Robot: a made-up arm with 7 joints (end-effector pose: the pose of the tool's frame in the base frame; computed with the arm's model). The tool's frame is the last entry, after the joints.
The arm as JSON. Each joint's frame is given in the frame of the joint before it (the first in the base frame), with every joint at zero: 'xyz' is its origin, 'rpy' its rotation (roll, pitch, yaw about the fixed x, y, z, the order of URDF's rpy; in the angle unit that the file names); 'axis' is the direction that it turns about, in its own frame. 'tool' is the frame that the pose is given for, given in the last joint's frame.
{
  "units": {
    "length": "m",
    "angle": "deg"
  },
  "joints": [
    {
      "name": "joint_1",
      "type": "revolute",
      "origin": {
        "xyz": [
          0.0,
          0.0,
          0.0
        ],
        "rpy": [
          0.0,
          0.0,
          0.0
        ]
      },
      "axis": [
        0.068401,
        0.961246,
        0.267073
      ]
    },
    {
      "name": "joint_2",
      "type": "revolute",
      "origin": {
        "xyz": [
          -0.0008,
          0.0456,
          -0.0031
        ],
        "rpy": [
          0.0,
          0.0,
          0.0
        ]
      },
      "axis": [
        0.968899,
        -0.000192,
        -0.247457
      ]
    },
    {
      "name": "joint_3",
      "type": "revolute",
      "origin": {
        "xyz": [
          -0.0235,
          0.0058,
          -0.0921
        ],
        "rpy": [
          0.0,
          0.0,
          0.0
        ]
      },
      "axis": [
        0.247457,
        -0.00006,
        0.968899
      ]
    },
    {
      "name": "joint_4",
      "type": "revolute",
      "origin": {
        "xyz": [
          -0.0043,
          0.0,
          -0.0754
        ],
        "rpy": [
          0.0,
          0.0,
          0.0
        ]
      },
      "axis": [
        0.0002,
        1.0,
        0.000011
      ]
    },
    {
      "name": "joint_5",
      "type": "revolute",
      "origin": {
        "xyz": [
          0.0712,
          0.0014,
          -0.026
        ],
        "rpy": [
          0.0,
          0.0,
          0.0
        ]
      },
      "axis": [
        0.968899,
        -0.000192,
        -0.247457
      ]
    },
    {
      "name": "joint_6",
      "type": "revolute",
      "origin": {
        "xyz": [
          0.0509,
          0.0,
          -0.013
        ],
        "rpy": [
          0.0,
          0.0,
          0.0
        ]
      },
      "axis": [
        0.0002,
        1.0,
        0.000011
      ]
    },
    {
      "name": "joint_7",
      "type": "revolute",
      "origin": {
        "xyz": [
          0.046,
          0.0,
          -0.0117
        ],
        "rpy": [
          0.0,
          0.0,
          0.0
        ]
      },
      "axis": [
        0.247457,
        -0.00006,
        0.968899
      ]
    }
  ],
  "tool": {
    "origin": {
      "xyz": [
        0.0,
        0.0,
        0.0
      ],
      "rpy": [
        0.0,
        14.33,
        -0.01
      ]
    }
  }
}
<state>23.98 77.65 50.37 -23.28 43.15 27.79 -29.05</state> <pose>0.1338 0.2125 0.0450 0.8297 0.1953 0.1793 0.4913</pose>
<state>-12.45 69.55 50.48 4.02 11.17 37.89 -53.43</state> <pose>0.1271 0.2935 0.0516 0.3543 0.2464 0.1359 0.8918</pose>
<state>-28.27 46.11 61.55 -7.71 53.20 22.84 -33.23</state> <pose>0.1087 0.2755 0.0270 0.4687 0.1270 0.4665 0.7393</pose>
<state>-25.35 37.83 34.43 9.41 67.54 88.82 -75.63</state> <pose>0.1361 0.2584 -0.0836 -0.0488 0.5685 0.3112 0.7599</pose>
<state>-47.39 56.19 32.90 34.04 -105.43 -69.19 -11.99</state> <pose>0.1685 0.2987 0.0008 -0.3267 -0.7620 0.3556 0.4316</pose>
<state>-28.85 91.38 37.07 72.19 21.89 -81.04 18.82</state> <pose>0.1123 0.3190 0.0682 0.6713 -0.3772 0.2001 0.6058</pose>
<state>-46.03 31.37 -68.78 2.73 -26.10 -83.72 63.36</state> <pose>0.1584 -0.0184 -0.1258 -0.4509 -0.3139 -0.1191 0.8270</pose>
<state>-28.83 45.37 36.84 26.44 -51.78 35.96 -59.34</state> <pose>0.1997 0.2663 -0.0977 -0.2804 -0.0307 -0.2738 0.9195</pose>
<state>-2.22 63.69 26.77 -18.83 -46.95 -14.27 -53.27</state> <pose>0.1606 0.1871 -0.0016 0.2844 -0.1889 -0.4620 0.8185</pose>
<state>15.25 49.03 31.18 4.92 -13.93 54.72 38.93</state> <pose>0.0657 0.2819 -0.1404 0.3760 0.4390 0.5671 0.5868</pose>
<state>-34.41 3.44 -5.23 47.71 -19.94 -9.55 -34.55</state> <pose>0.2291 0.0260 -0.2424 -0.1469 0.1410 -0.3358 0.9196</pose>
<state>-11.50 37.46 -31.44 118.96 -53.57 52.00 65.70</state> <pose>-0.0886 0.2483 -0.2154 -0.4299 -0.7280 -0.5139 0.1454</pose>
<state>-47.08 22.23 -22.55 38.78 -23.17 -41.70 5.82</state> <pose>0.2758 0.0500 -0.1385 0.0279 -0.2555 -0.1099 0.9601</pose>
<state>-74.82 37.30 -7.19 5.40 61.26 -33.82 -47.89</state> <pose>0.2628 0.0365 0.0722 0.8722 -0.2261 -0.1863 0.3916</pose>
